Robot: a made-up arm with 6 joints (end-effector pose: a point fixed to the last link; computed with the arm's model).
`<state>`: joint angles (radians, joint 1 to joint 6).
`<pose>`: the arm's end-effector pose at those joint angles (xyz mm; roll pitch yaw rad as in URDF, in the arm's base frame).
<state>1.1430 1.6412 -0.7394 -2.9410 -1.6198 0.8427</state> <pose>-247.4 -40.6 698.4 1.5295 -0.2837 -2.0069</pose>
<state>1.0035 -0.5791 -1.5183 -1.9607 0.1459 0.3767</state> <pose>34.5 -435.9 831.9 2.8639 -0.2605 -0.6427</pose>
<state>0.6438 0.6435 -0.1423 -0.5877 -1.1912 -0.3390</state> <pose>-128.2 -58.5 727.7 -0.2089 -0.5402 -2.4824</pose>
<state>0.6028 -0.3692 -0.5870 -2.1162 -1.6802 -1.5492</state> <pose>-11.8 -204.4 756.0 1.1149 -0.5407 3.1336</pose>
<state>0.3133 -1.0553 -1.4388 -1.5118 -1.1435 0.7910</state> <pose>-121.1 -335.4 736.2 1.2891 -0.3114 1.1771</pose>
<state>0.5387 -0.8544 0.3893 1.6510 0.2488 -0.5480</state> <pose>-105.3 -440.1 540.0 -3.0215 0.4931 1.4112</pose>
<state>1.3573 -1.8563 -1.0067 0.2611 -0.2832 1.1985</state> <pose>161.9 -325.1 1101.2 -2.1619 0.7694 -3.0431</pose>
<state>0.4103 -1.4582 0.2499 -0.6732 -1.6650 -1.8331</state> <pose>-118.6 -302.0 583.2 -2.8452 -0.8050 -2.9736</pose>
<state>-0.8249 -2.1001 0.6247 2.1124 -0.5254 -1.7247</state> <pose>-238.8 -316.4 506.0 2.4736 0.3980 -0.2643</pose>
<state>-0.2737 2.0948 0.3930 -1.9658 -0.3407 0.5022</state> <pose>60.0 -21.3 303.9 2.1308 0.7186 1.9077</pose>
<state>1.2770 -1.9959 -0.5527 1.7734 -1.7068 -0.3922</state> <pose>351.8 -228.7 1266.5 -0.1335 -0.2301 2.1481</pose>
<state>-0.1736 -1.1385 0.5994 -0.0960 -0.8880 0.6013</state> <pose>-11.0 -187.5 536.7 1.1905 0.2969 2.7092</pose>
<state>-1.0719 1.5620 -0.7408 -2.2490 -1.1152 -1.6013</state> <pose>238.4 -201.1 323.0 2.0640 1.4579 0.0727</pose>
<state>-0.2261 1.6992 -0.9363 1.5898 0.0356 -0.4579</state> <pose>-280.9 110.5 189.7 2.7138 -1.0502 3.0374</pose>
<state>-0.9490 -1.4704 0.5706 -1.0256 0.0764 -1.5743</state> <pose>-133.4 -107.5 373.9 2.5789 -0.7255 -2.7858</pose>
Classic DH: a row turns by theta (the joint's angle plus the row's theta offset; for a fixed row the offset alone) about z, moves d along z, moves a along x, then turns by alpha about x. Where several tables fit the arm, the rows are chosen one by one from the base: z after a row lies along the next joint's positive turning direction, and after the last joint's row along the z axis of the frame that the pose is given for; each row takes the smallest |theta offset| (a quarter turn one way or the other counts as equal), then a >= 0, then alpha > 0; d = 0 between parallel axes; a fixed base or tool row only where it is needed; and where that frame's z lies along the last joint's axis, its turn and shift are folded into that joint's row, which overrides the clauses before.
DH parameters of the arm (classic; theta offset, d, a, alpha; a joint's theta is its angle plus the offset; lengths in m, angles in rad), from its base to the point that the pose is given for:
base (fixed): 0 0.64 0.18 -1.5708
joint 1: 1.3791 -0.1502 0.0076 1.5661
joint 2: 0.2533 -0.4237 -0.0122 1.1401
joint 3: -0.2828 0.193 0.1059 2.1159
joint 4: 0.1272 -0.1477 0.0199 1.5109
joint 5: -1.2004 0.1401 -0.1118 -1.5501
joint 6: 0.4248 -0.0222 0.0123 1.832
tool (fixed): -2.0125 0.0863 0 0

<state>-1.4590 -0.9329 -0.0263 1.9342 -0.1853 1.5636</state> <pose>225.3 -461.1 349.3 -0.1004 0.0096 -0.2418</pose>
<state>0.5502 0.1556 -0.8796 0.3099 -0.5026 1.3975</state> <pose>-291.7 -242.3 570.2 2.6139 -0.3580 1.1648</pose>
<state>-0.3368 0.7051 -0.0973 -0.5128 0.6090 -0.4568</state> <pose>17.3 -159.3 521.9 -0.0885 -0.2818 -0.8914</pose>
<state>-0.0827 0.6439 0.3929 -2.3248 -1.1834 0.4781</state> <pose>-39.7 -371.9 385.9 -2.4587 0.5237 3.1163</pose>
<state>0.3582 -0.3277 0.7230 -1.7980 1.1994 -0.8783</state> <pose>-15.7 -495.5 834.1 0.6397 0.2186 -0.3143</pose>
